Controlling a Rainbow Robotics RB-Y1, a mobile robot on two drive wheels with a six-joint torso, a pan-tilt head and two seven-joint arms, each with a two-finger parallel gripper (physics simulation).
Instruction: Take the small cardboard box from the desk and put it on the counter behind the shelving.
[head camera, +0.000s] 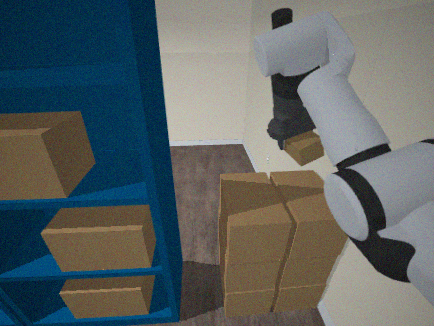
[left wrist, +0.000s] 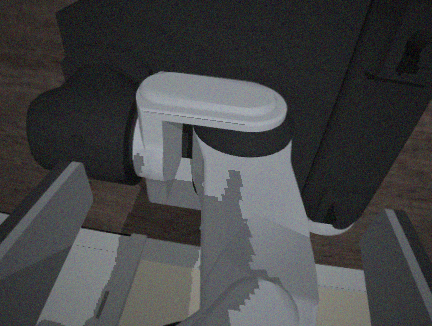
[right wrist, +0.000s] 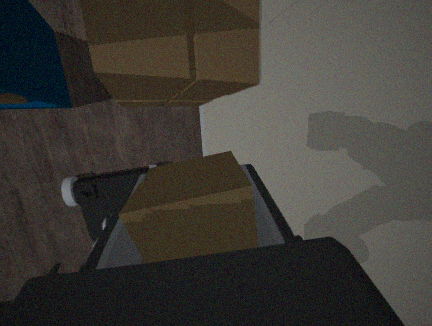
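Where they show: left gripper, between the fingertips: (left wrist: 226, 203) (right wrist: 61, 272); right gripper, between the fingertips: (right wrist: 195, 179); robot's base, origin of its link: (right wrist: 118, 179).
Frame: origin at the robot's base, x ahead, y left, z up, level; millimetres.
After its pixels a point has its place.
The small cardboard box (head camera: 306, 150) {x 268, y -227, z 1316 mm} (right wrist: 200, 225) {x 341, y -224, z 1338 mm} is held up in the air near the wall, at the upper right in the head view. My right gripper (head camera: 296, 140) {x 350, y -236, z 1299 mm} (right wrist: 195, 179) {x 350, y -236, z 1299 mm} is shut on it, with one finger on each side. My left gripper (left wrist: 226, 203) {x -235, y 223, z 578 mm} is open, its fingers wide apart at the two sides of the left wrist view, with no object between them. The blue shelving (head camera: 162, 190) {x 653, y 179, z 950 mm} (right wrist: 35, 60) {x 721, y 179, z 341 mm} stands at the left in the head view. The desk and the counter cannot be made out in these views.
Large stacked cardboard boxes (head camera: 255, 240) {x 552, y -239, z 707 mm} (right wrist: 140, 60) {x 596, y -242, z 810 mm} stand beside the pale wall (head camera: 210, 90) {x 3260, y -185, z 905 mm} (right wrist: 290, 75) {x 551, y -747, z 956 mm}. More boxes (head camera: 100, 250) {x 569, y 490, z 680 mm} lie on the shelves. A strip of wooden floor (head camera: 197, 200) {x 1758, y 56, z 1 mm} runs between shelving and stack. My dark base (left wrist: 225, 40) {x -273, y 129, z 169 mm} (right wrist: 112, 192) {x -32, y 27, z 191 mm} shows in both wrist views.
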